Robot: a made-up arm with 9 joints. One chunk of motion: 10 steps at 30 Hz.
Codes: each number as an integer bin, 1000 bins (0 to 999) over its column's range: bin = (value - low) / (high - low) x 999, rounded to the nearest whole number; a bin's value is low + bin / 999 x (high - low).
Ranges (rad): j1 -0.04..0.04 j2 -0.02..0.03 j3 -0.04..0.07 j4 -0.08..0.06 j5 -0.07..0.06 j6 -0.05..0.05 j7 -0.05..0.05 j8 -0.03..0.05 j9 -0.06..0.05
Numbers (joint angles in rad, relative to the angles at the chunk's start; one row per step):
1: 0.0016 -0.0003 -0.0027 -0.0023 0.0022 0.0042 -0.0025 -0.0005 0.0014
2: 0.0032 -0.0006 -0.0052 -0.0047 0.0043 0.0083 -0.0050 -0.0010 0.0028
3: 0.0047 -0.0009 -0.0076 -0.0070 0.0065 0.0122 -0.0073 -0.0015 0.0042
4: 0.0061 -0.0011 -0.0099 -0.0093 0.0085 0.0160 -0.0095 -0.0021 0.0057
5: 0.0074 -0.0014 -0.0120 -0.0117 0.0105 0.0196 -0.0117 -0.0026 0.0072
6: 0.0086 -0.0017 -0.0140 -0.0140 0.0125 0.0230 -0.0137 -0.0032 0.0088
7: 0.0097 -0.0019 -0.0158 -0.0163 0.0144 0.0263 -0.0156 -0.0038 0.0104
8: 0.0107 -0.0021 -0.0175 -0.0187 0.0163 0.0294 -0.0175 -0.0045 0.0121
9: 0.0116 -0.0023 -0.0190 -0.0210 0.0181 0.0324 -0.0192 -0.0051 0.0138
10: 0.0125 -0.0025 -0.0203 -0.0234 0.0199 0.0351 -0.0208 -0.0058 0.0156
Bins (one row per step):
1: 519 394 339 554 555 541 475 368 558
2: 539 388 316 537 571 582 450 362 570
3: 558 382 294 521 588 621 427 356 583
4: 576 378 273 504 603 659 405 348 597
5: 592 372 254 487 619 695 383 342 610
6: 607 366 236 471 634 729 363 335 625
7: 621 362 220 455 649 762 344 327 639
8: 633 358 204 437 663 793 325 318 655
9: 644 354 191 421 677 823 308 311 670
10: 656 350 179 404 691 850 292 302 687

